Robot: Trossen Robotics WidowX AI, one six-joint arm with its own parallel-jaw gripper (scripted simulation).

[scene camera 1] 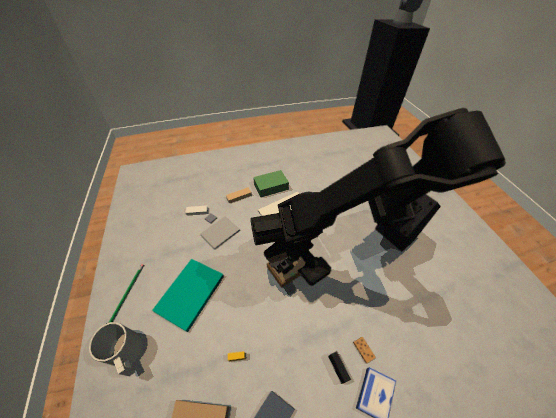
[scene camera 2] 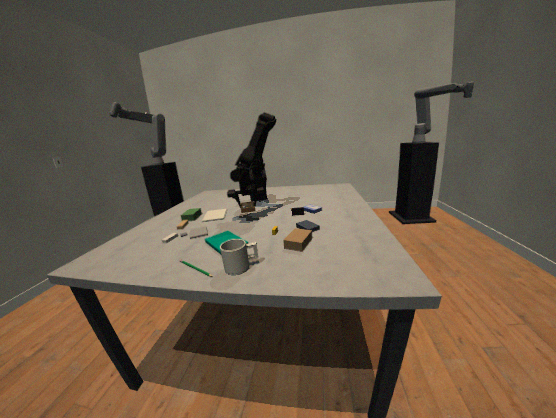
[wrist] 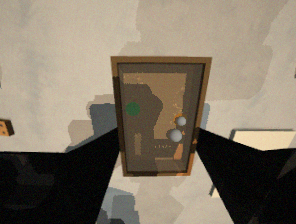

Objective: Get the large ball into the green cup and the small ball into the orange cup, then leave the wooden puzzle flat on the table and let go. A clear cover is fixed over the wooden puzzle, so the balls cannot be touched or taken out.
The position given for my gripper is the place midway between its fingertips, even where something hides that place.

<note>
In view: my gripper (scene camera 1: 294,264), a mug (scene camera 1: 107,340), a wooden puzzle (wrist: 159,100) and a teal book (scene camera 1: 184,300).
The mug also shows in scene camera 2 (scene camera 2: 235,262). My gripper shows as well in the wrist view (wrist: 156,130). The wrist view misses the mug: it is out of frame. The wrist view does not show the teal book: it is out of frame.
</note>
